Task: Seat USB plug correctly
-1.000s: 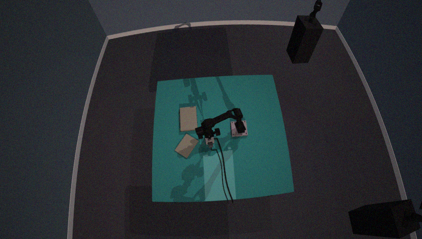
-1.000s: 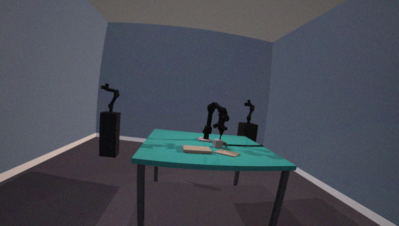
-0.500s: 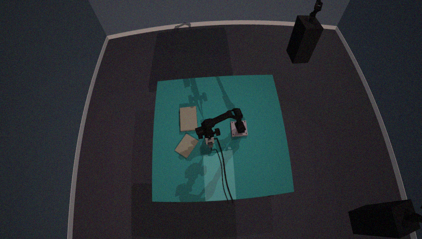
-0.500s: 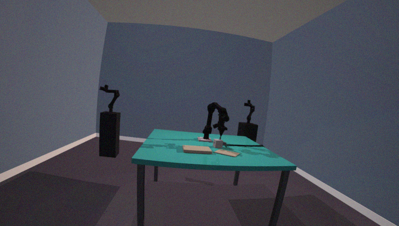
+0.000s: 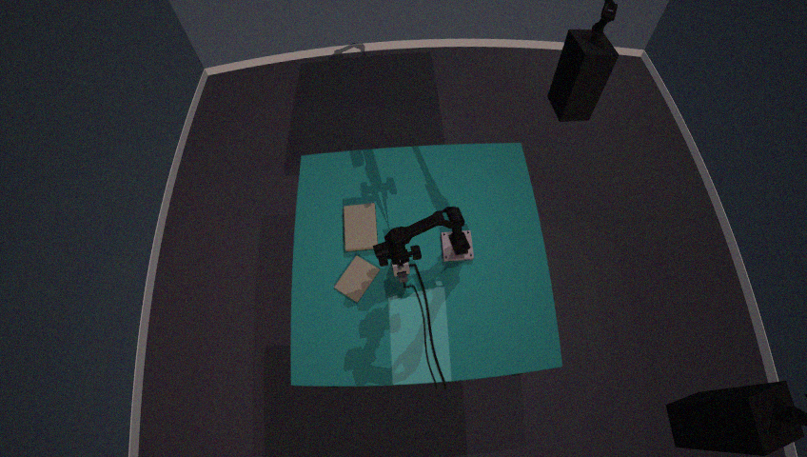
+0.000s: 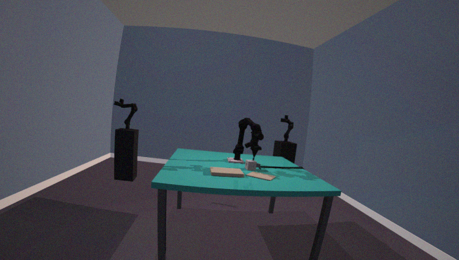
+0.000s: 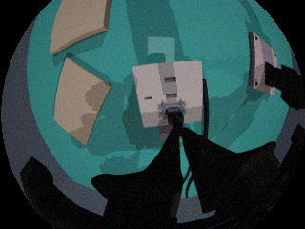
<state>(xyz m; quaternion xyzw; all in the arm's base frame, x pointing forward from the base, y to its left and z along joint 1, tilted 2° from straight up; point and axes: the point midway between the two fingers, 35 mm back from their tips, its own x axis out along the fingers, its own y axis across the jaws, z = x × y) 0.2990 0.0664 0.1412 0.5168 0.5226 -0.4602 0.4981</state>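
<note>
Right now my gripper tip is 20 mm above the dark USB plug. From my gripper tip the other things lie so: thick tan board: 270 mm to the right, 170 mm ahead, 100 mm below; then thin tan board: 220 mm ahead, 110 mm below.
</note>
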